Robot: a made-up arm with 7 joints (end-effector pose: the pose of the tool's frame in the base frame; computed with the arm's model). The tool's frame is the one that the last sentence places.
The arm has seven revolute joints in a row. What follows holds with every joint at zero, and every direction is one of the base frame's.
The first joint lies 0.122 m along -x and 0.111 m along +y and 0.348 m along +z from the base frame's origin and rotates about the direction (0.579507, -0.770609, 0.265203).
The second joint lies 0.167 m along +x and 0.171 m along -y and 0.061 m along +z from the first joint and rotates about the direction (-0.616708, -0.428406, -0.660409).
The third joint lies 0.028 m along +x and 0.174 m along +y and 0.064 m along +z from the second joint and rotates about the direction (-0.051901, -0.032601, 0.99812).
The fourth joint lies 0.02 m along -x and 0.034 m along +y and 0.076 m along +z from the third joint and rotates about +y.
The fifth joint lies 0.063 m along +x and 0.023 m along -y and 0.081 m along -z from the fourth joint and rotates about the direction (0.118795, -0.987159, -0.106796).
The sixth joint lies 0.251 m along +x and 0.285 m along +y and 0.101 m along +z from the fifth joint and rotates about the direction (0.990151, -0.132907, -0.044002).
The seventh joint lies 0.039 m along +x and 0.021 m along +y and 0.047 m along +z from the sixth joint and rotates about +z.
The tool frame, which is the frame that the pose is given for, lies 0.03 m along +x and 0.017 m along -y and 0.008 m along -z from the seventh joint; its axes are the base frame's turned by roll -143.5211, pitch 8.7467 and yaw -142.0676 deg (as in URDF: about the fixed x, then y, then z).
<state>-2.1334 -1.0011 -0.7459 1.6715 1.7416 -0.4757 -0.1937</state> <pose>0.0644 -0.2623 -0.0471 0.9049 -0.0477 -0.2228 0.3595</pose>
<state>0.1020 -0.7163 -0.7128 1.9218 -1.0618 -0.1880 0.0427</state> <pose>-0.3101 0.4424 0.7542 0.7112 0.5013 0.0094 -0.4927</pose>
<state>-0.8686 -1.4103 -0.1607 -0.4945 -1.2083 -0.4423 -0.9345</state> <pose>0.2681 0.4943 0.3435 0.5598 0.5253 -0.6199 0.1627</pose>
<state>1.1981 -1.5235 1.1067 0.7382 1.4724 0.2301 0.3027</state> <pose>-0.1852 -0.5479 0.6812 0.5679 -0.4977 -0.2909 0.5875</pose>
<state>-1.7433 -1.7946 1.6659 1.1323 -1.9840 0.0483 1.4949</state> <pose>-0.1789 -0.2976 0.6271 0.3879 0.3715 0.6442 -0.5446</pose>
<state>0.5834 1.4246 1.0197 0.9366 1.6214 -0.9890 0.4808</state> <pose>0.2762 0.4459 0.6593 0.1276 -0.0721 0.3772 -0.9145</pose>
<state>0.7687 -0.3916 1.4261 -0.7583 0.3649 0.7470 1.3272</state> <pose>-0.4578 -0.2429 0.7396 0.6903 -0.2406 -0.6165 0.2923</pose>
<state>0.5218 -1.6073 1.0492 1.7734 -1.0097 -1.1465 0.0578</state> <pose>-0.0992 -0.4489 0.2015 0.0354 0.4645 0.7128 0.5243</pose>
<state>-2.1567 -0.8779 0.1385 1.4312 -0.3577 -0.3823 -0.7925</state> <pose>-0.0956 0.3893 0.1707 0.9222 0.2596 0.0966 -0.2697</pose>
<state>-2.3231 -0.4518 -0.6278 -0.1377 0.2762 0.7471 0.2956</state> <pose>0.0813 -0.3915 -0.0936 0.4695 0.0232 -0.7203 0.5100</pose>
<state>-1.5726 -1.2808 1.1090 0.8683 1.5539 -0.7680 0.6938</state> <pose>0.5724 0.1395 0.4868 0.1126 -0.6089 0.7597 0.1986</pose>
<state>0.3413 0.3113 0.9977 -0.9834 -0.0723 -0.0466 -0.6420</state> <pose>-0.1971 0.4317 0.8164 0.7155 -0.1737 0.6644 -0.1280</pose>
